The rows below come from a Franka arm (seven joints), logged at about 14 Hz.
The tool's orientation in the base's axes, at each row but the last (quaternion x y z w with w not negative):
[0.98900 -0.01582 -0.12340 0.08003]
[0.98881 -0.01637 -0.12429 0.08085]
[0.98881 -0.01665 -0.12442 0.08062]
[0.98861 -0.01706 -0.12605 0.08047]
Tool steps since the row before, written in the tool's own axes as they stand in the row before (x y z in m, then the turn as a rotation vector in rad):
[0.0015 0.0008 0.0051 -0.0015 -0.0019 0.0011]
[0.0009 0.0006 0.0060 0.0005 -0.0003 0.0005]
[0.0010 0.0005 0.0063 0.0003 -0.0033 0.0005]
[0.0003 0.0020 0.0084 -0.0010 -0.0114 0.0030]
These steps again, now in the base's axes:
[0.0002 -0.0017 -0.0051 -0.0017 0.0018 -0.0010]
[-0.0006 -0.0016 -0.0059 0.0004 0.0002 -0.0006]
[-0.0006 -0.0015 -0.0062 0.0002 0.0032 -0.0011]
[-0.0019 -0.0033 -0.0078 -0.0016 0.0108 -0.0045]

